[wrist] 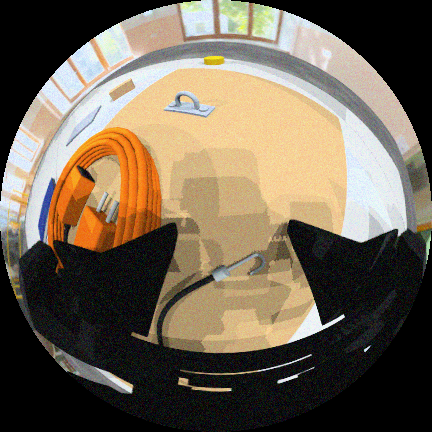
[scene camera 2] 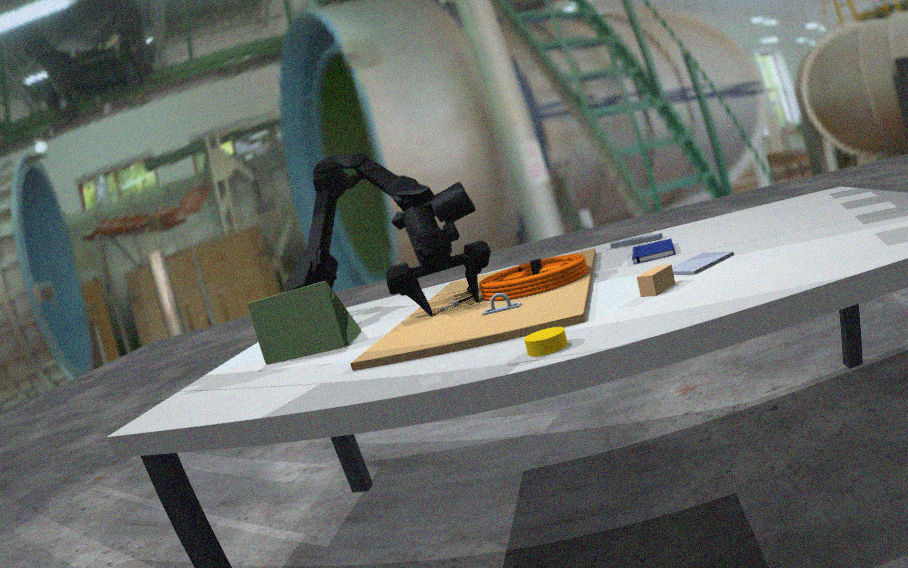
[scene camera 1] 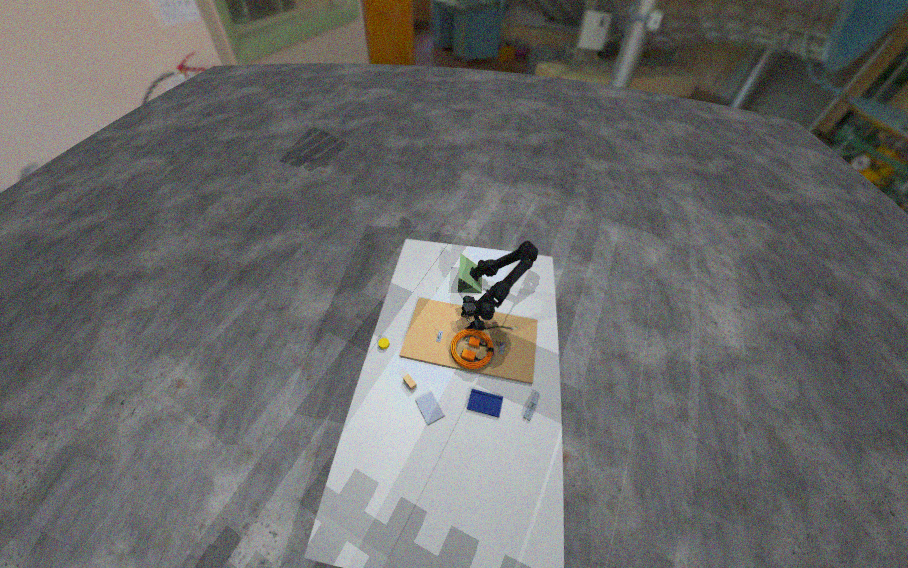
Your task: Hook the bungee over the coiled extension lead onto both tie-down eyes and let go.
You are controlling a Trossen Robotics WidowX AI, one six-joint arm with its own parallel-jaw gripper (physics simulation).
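Frame: origin at the arm's base, x ahead, y left, z up, level; metres.
Where they show: gripper, between the fingertips: point(wrist: 234, 227) point(scene camera 2: 454, 308) point(scene camera 1: 464, 322); arm's base, origin of its link: point(scene camera 2: 306, 323) point(scene camera 1: 474, 274).
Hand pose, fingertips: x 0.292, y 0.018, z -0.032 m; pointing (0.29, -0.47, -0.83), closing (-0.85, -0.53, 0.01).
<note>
Each offset is from my fingertips to the top centre of the thing. "spot": to the spot under its first point. Level surfaces: height alone.
The black bungee @[spot: 0.056 m left, 0.004 m ahead, 0.003 m up] point(wrist: 187, 292) point(scene camera 1: 500, 327) lies on the wooden board @[0.002 m down] point(scene camera 1: 420, 324) point(scene camera 2: 428, 342) point(wrist: 285, 110), beside the coiled orange extension lead @[0.073 m left, 0.134 m ahead, 0.028 m up] point(scene camera 1: 454, 350) point(scene camera 2: 535, 286) point(wrist: 142, 175). Its near metal hook @[spot: 0.018 m left, 0.021 m back, 0.002 m down] point(wrist: 245, 264) lies between my spread fingertips, untouched in the wrist view. My gripper point(scene camera 1: 476, 326) point(scene camera 2: 455, 307) point(wrist: 234, 227) is open, low over the board. One tie-down eye @[0.093 m right, 0.108 m ahead, 0.025 m up] point(scene camera 1: 439, 336) point(scene camera 2: 502, 308) point(wrist: 192, 109) stands bare on one side of the coil. The other eye @[0.210 m left, 0.089 m ahead, 0.025 m up] point(scene camera 1: 501, 348) is small, on the opposite side. The bungee's far end is hidden in the wrist view.
A green wedge point(scene camera 1: 470, 275) point(scene camera 2: 297, 324) stands near the arm. A yellow disc @[0.335 m right, 0.221 m ahead, 0.005 m up] point(scene camera 1: 383, 343) point(scene camera 2: 545, 342) is off the board's edge. A wooden block @[0.151 m right, 0.365 m ahead, 0.016 m up] point(scene camera 1: 409, 381) point(scene camera 2: 656, 280), a grey-blue plate @[0.033 m right, 0.445 m ahead, 0.008 m down] point(scene camera 1: 429, 407), a blue tray @[0.188 m left, 0.361 m ahead, 0.002 m down] point(scene camera 1: 484, 403) and a grey bar @[0.389 m left, 0.319 m ahead, 0.002 m down] point(scene camera 1: 531, 405) lie beyond the coil.
</note>
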